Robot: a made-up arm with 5 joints. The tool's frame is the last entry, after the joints. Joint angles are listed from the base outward.
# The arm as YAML. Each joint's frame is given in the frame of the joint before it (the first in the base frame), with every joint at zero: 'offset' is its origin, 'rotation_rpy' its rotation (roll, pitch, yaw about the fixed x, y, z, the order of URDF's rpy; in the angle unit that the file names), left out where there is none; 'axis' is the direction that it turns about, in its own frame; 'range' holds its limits. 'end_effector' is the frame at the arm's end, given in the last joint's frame.
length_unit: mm
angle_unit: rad
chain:
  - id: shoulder
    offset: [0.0, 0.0, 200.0]
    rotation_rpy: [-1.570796, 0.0, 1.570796]
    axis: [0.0, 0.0, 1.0]
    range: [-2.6, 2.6]
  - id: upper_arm
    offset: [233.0, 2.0, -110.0]
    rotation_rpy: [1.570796, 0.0, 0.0]
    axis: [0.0, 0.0, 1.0]
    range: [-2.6, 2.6]
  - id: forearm
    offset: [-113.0, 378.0, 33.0]
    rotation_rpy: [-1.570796, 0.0, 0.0]
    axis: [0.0, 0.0, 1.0]
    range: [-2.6, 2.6]
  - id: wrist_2
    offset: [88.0, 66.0, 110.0]
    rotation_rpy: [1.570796, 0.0, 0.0]
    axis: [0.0, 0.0, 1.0]
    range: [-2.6, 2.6]
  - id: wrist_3
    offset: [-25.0, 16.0, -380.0]
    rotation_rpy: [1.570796, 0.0, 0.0]
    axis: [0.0, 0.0, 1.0]
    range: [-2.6, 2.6]
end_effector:
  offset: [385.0, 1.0, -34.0]
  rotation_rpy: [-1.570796, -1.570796, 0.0]
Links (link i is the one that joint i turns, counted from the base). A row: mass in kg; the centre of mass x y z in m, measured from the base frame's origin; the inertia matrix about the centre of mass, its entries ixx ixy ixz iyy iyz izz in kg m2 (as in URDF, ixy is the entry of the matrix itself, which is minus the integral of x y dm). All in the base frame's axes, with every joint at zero. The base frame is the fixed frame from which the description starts. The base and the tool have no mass.
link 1: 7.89; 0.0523 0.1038 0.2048; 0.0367 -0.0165 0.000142 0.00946 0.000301 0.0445
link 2: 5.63; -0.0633 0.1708 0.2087; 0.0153 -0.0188 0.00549 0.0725 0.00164 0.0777
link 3: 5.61; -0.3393 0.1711 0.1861; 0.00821 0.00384 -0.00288 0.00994 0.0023 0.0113
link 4: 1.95; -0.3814 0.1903 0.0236; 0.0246 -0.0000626 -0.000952 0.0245 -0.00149 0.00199
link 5: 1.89; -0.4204 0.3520 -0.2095; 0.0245 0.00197 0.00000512 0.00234 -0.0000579 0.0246
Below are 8 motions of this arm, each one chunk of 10 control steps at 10 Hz.
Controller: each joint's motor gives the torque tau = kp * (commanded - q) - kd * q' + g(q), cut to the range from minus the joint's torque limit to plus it. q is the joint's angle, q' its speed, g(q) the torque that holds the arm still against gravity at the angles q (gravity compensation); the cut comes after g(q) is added. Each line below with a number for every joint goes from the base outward.
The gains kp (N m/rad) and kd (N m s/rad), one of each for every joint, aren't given. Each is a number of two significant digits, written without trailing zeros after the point. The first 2 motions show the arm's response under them.
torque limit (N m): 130 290 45 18 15
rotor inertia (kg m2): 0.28 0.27 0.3 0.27 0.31
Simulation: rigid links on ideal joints. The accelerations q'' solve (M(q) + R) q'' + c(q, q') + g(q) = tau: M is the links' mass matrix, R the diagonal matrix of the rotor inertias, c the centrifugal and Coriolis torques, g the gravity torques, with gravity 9.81 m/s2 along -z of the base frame. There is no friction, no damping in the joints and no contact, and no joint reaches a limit. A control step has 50 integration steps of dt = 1/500 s. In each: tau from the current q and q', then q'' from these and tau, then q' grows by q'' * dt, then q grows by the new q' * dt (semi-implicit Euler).
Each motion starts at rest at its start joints. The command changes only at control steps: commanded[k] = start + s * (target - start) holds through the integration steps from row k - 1 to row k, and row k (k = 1, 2, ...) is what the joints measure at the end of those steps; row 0 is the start. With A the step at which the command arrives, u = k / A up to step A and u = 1 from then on. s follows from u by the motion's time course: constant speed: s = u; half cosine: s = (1 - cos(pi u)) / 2; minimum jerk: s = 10 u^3 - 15 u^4 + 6 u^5; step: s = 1 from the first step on.
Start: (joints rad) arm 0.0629 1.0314 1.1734 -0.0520 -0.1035
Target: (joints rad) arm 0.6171 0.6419 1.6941 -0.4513 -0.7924
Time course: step
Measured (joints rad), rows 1 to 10:
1: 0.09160 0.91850 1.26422 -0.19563 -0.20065
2: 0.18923 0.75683 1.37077 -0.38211 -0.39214
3: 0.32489 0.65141 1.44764 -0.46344 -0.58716
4: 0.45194 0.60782 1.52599 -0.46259 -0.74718
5: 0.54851 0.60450 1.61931 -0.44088 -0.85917
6: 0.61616 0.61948 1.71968 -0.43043 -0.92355
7: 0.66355 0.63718 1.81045 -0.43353 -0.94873
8: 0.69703 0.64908 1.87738 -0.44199 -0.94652
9: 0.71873 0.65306 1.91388 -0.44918 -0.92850
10: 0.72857 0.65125 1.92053 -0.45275 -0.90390
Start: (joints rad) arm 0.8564 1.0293 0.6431 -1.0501 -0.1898
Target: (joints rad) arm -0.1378 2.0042 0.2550 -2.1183 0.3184
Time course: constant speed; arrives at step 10
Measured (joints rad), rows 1 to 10:
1: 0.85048 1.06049 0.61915 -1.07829 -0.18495
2: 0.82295 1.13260 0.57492 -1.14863 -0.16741
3: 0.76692 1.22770 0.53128 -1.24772 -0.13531
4: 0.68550 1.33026 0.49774 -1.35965 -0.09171
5: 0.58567 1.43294 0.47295 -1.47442 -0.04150
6: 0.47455 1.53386 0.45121 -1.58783 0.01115
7: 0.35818 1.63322 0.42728 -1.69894 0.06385
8: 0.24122 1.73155 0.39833 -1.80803 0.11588
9: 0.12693 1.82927 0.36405 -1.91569 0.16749
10: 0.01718 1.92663 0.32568 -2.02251 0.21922
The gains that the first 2 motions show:
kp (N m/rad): 37 220 19 27 11
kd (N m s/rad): 8.3 29 3.2 3.8 2.1
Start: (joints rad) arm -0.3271 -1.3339 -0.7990 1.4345 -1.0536
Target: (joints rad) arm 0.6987 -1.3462 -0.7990 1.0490 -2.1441
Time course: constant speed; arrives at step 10
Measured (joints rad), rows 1 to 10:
1: -0.32370 -1.33320 -0.80251 1.42244 -1.06580
2: -0.31149 -1.33216 -0.81381 1.39367 -1.10381
3: -0.28664 -1.33199 -0.83360 1.35513 -1.17008
4: -0.24674 -1.33333 -0.85964 1.31359 -1.26057
5: -0.19064 -1.33603 -0.88769 1.27269 -1.36826
6: -0.11827 -1.33944 -0.91273 1.23346 -1.48549
7: -0.03044 -1.34281 -0.93015 1.19553 -1.60563
8: 0.07142 -1.34564 -0.93678 1.15797 -1.72393
9: 0.18555 -1.34780 -0.93133 1.11979 -1.83796
10: 0.31000 -1.34943 -0.91452 1.08027 -1.94742

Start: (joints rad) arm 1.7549 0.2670 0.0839 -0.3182 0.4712
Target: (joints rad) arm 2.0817 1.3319 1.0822 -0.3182 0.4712
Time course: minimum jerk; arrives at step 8
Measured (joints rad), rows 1 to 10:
1: 1.75420 0.27220 0.08215 -0.31865 0.47036
2: 1.75032 0.30726 0.07358 -0.32113 0.46557
3: 1.74462 0.40357 0.06511 -0.32542 0.45625
4: 1.74987 0.57119 0.08506 -0.32719 0.44737
5: 1.78511 0.78781 0.17553 -0.32065 0.44291
6: 1.85401 1.00877 0.36994 -0.30422 0.43819
7: 1.93772 1.18936 0.66058 -0.28409 0.42341
8: 2.01063 1.30748 0.98940 -0.27172 0.39319
9: 2.06513 1.37041 1.27447 -0.27574 0.35390
10: 2.11063 1.39298 1.46008 -0.29266 0.32202

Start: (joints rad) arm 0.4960 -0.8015 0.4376 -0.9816 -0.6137
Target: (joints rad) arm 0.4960 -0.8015 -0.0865 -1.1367 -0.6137
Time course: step
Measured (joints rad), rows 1 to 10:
1: 0.49994 -0.79203 0.38350 -1.03204 -0.62604
2: 0.51178 -0.78521 0.26987 -1.10199 -0.64297
3: 0.52716 -0.78893 0.13944 -1.14047 -0.65192
4: 0.53967 -0.79788 0.01617 -1.14864 -0.65148
5: 0.54459 -0.80631 -0.08463 -1.14248 -0.64335
6: 0.53991 -0.81141 -0.15426 -1.13438 -0.63029
7: 0.52643 -0.81288 -0.19119 -1.12948 -0.61577
8: 0.50711 -0.81170 -0.20016 -1.12819 -0.60322
9: 0.48597 -0.80917 -0.18960 -1.12916 -0.59497
10: 0.46683 -0.80635 -0.16857 -1.13098 -0.59180

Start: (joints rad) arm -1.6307 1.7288 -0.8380 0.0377 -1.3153
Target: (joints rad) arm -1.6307 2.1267 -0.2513 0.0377 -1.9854
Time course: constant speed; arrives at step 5
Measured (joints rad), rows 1 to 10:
1: -1.63255 1.74930 -0.83817 0.03500 -1.32793
2: -1.63048 1.80208 -0.82558 0.03077 -1.36779
3: -1.61912 1.87747 -0.78521 0.02797 -1.43927
4: -1.60009 1.96230 -0.71020 0.02710 -1.54075
5: -1.57959 2.04774 -0.60193 0.02675 -1.66688
6: -1.56472 2.10847 -0.46273 0.02657 -1.79954
7: -1.56955 2.13448 -0.31375 0.02765 -1.91654
8: -1.59597 2.14100 -0.18319 0.03153 -2.00573
9: -1.63208 2.14256 -0.08866 0.03791 -2.06454
10: -1.66486 2.14422 -0.03449 0.04457 -2.09624

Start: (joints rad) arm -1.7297 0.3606 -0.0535 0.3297 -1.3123
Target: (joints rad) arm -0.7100 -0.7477 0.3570 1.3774 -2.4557
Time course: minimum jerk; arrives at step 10
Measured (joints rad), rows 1 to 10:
1: -1.72797 0.35731 -0.05225 0.33243 -1.31332
2: -1.71543 0.33424 -0.04406 0.35188 -1.32176
3: -1.67784 0.26817 -0.02333 0.40899 -1.35194
4: -1.60600 0.14605 0.00974 0.51695 -1.42091
5: -1.50448 -0.02676 0.05198 0.67244 -1.53947
6: -1.38829 -0.22852 0.10063 0.85647 -1.70554
7: -1.26929 -0.42812 0.14912 1.04165 -1.90275
8: -1.15239 -0.59454 0.18673 1.20037 -2.10476
9: -1.03971 -0.70638 0.20445 1.31303 -2.28336
10: -0.93338 -0.76007 0.20392 1.37536 -2.41694

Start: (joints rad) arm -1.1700 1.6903 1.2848 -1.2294 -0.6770
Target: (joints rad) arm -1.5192 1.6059 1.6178 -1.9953 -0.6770
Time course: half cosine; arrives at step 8
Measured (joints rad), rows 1 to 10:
1: -1.17205 1.68905 1.28599 -1.23751 -0.67708
2: -1.18163 1.68388 1.29202 -1.27251 -0.67725
3: -1.20463 1.67333 1.30768 -1.34857 -0.67720
4: -1.24393 1.65866 1.33663 -1.46469 -0.67649
5: -1.29803 1.64281 1.38035 -1.60648 -0.67498
6: -1.36073 1.62874 1.43751 -1.75210 -0.67309
7: -1.42219 1.61831 1.50327 -1.87830 -0.67155
8: -1.47161 1.61207 1.56912 -1.96514 -0.67088
9: -1.50255 1.60926 1.62522 -2.00722 -0.67097
10: -1.51643 1.60827 1.66458 -2.01785 -0.67135

